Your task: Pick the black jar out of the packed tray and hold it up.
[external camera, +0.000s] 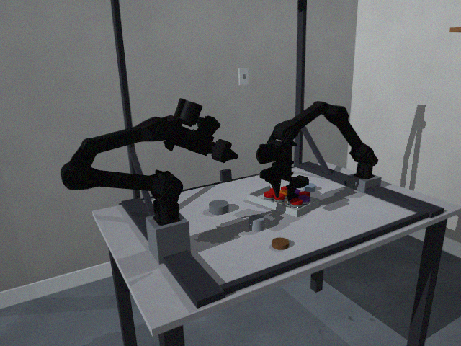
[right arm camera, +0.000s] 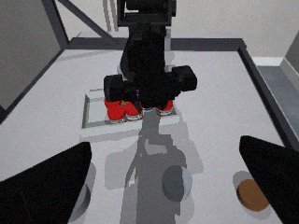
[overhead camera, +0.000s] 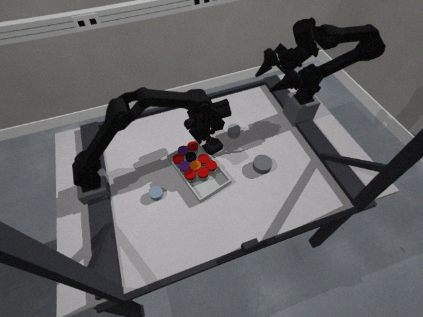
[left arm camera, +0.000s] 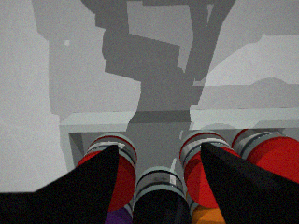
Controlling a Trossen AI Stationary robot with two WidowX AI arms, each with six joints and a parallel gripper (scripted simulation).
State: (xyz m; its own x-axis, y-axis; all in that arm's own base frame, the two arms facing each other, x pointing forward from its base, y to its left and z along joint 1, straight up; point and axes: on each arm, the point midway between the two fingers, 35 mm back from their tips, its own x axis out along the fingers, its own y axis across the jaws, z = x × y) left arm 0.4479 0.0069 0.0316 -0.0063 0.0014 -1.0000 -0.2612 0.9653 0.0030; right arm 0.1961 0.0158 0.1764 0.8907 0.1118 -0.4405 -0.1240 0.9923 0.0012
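Now: the purple jar 100 mm to the left of my left hand, 60 mm below it and 40 mm behind it. From my left hand the other things lie so: black jar: 60 mm to the left, 60 mm below, 10 mm behind; orange jar: 60 mm to the left, 60 mm below, 60 mm behind; grey disc: 190 mm to the right, 150 mm behind, 70 mm below.
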